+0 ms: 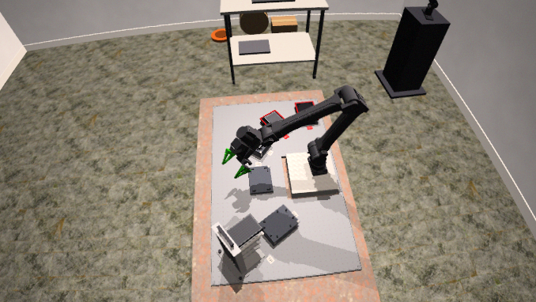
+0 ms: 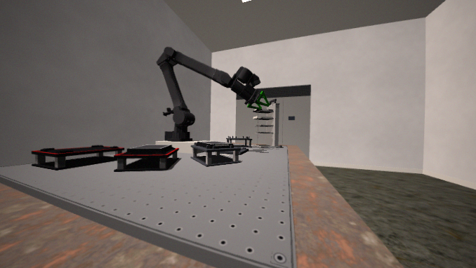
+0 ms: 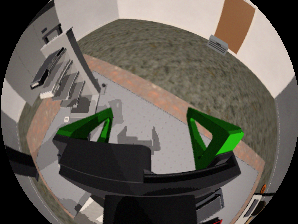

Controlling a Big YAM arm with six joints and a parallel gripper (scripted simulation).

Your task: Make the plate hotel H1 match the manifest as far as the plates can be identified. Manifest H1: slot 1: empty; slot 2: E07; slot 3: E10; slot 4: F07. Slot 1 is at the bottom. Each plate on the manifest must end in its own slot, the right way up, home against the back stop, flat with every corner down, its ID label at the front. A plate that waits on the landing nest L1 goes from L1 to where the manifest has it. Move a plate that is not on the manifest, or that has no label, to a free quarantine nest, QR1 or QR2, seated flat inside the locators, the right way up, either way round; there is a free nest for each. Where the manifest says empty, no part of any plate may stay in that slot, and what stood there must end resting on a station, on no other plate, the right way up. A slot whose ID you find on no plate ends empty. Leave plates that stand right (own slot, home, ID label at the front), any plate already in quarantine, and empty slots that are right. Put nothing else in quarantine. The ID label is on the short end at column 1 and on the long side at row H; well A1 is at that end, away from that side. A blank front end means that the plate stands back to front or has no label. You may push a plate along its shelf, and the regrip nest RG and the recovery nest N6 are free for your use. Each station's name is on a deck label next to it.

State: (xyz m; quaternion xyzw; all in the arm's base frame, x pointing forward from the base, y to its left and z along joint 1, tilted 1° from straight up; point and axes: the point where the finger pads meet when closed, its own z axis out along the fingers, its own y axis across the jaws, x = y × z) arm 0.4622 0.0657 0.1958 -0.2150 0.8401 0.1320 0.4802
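Right now my hand is 3 cm past the white plate, 31 cm to the right of it and 3 cm above it. From my hand the other things lie so: plate hotel H1: 4 cm ahead, 35 cm to the left, 9 cm below; then N6 deck label: 15 cm behind, 17 cm to the right, 25 cm below; then H1 deck label: 12 cm behind, 37 cm to the left, 25 cm below.
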